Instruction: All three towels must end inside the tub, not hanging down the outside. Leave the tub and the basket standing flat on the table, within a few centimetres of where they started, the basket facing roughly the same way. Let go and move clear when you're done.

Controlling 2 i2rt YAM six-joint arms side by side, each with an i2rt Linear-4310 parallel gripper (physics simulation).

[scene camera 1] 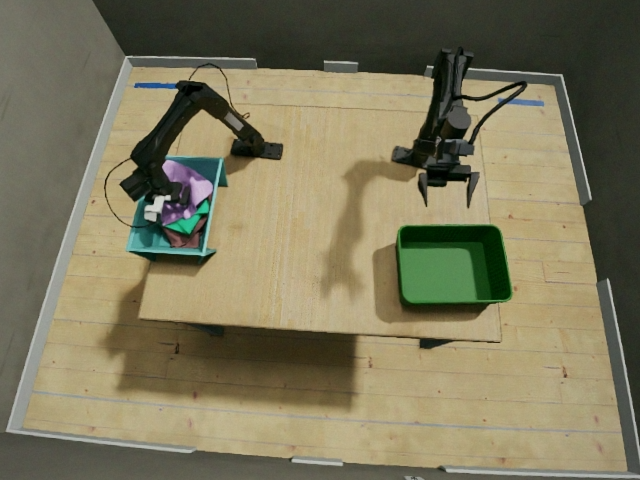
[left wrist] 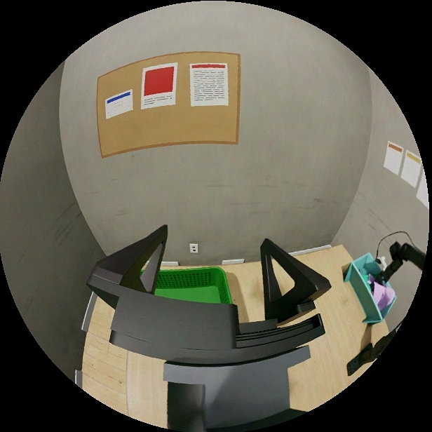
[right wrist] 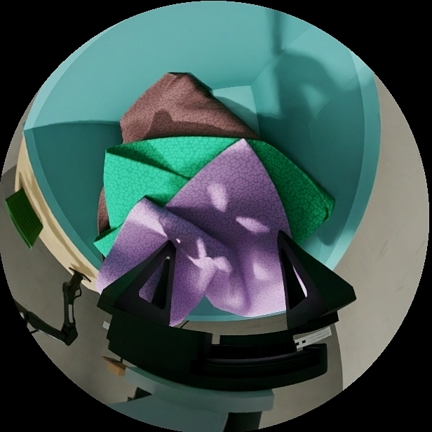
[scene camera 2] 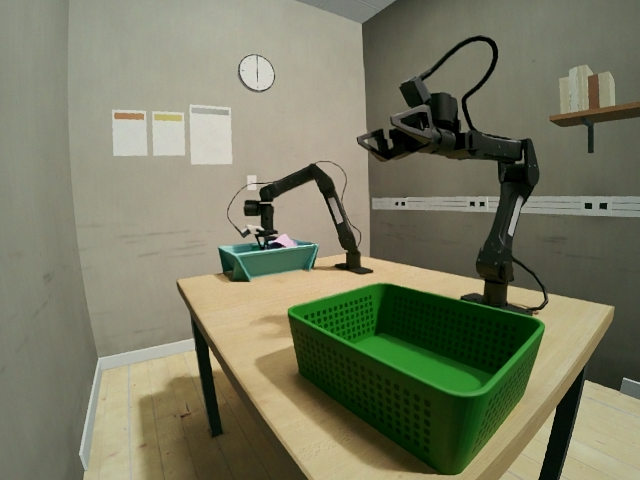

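A purple towel (scene camera 1: 200, 187) (scene camera 2: 283, 240) (left wrist: 383, 296) (right wrist: 250, 200) lies on top of a green towel (scene camera 1: 184, 225) (right wrist: 125, 190) and a brown towel (scene camera 1: 180, 240) (right wrist: 175, 110), all in the teal basket (scene camera 1: 208, 227) (scene camera 2: 279, 262) (left wrist: 362, 292) (right wrist: 150, 40). My right gripper (scene camera 1: 174, 198) (scene camera 2: 265, 240) (right wrist: 222, 240) is open, low at the basket, with its fingers spread over the purple towel; whether they touch it is unclear. My left gripper (scene camera 1: 447, 206) (scene camera 2: 376, 129) (left wrist: 217, 236) is open and empty, high behind the green tub (scene camera 1: 444, 233) (scene camera 2: 480, 428) (left wrist: 192, 295) (right wrist: 24, 220). The tub stands empty and flat.
The wooden table (scene camera 1: 289, 217) (scene camera 2: 248, 310) carries both arm bases at its back edge. The basket stands near the table's left edge in scene camera 1, the tub near its right edge. The basket's raised side walls surround the right gripper's fingers.
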